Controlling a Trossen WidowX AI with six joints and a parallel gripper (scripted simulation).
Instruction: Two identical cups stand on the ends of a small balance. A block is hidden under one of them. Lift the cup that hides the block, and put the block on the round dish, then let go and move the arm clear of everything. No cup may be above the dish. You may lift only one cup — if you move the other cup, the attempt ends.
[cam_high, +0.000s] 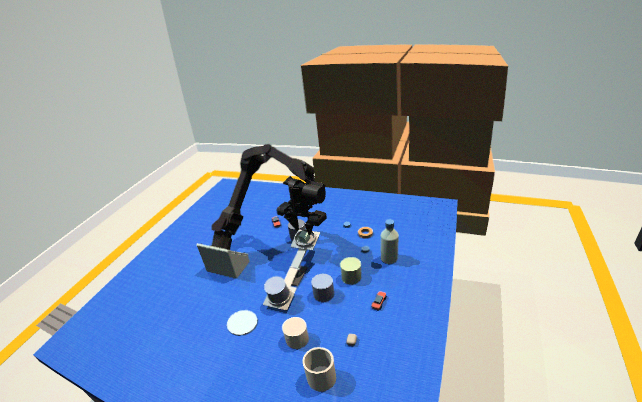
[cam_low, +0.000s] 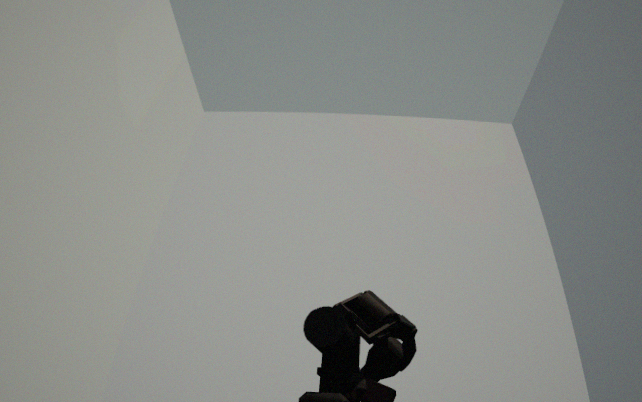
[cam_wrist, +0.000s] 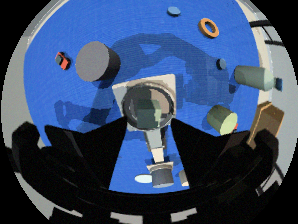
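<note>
The pale round dish is 36 cm to the right of my gripper tip, 13 cm behind it and 11 cm below it. From my gripper tip the other things lie so: grey balance: 12 cm to the right, 9 cm below, 1 cm behind; orange ring: 21 cm ahead, 15 cm to the left, 10 cm below; green cylinder: 20 cm ahead, 9 cm to the right, 7 cm below.
</note>
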